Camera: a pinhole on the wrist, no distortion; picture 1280 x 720 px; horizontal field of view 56.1 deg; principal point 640.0 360.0 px. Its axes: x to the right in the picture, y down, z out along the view. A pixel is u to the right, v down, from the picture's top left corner.
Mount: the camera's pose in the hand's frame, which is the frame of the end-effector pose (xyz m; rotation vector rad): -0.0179 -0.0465 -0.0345 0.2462 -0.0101 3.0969
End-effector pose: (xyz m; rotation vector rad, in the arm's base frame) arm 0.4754 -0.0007 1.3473 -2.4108 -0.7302 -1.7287
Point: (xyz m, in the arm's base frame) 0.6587 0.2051 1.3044
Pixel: 440 614
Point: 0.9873 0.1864 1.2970
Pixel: 504 159
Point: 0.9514 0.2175 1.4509
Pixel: 143 155
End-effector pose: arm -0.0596 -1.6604 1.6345 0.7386 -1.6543 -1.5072
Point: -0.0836 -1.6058 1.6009
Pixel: 1137 85
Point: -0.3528 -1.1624 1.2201
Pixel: outside the picture
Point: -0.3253 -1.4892 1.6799
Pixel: 751 29
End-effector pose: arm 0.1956 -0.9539 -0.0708 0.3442 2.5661 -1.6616
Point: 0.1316 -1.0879 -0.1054
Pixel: 396 270
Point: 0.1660 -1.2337 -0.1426
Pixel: 767 375
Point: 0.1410 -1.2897 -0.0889
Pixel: 741 631
